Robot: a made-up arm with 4 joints.
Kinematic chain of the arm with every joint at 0, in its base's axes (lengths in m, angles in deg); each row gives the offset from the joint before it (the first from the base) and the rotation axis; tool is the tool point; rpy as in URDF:
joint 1: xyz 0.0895 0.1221 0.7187 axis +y
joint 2: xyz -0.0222 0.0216 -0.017 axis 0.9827 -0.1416 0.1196
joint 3: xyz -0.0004 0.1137 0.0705 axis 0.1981 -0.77 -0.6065
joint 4: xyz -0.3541 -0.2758 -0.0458 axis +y
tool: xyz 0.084 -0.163 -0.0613 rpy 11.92 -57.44 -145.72
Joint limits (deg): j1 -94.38..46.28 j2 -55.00..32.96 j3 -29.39..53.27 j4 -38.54..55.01
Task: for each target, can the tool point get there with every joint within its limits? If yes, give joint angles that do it. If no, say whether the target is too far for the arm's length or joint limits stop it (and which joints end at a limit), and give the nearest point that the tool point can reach.
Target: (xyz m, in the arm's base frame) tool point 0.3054 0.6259 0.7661
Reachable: no: joint limits stop it (at a limit: joint 1, joint 2, joint 3) | nearest point 0.5229 0.2885 0.4551 | short by 0.508 m
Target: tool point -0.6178 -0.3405 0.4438
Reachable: no: too far | nearest point -0.3290 -0.1333 0.5561 | short by 0.373 m
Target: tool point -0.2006 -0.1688 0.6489
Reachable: yes | joints -15.91 -10.33 2.26 -9.37
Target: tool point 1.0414 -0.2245 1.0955
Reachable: no: too far | nearest point 0.2820 0.0214 1.0552 | short by 0.799 m
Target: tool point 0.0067 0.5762 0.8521
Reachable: no: joint limits stop it (at a limit: joint 1, joint 2, joint 3, joint 4) | nearest point -0.4146 0.2906 0.6487 | short by 0.548 m
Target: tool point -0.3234 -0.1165 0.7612
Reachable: yes | joints -12.74 -41.05 3.35 45.93
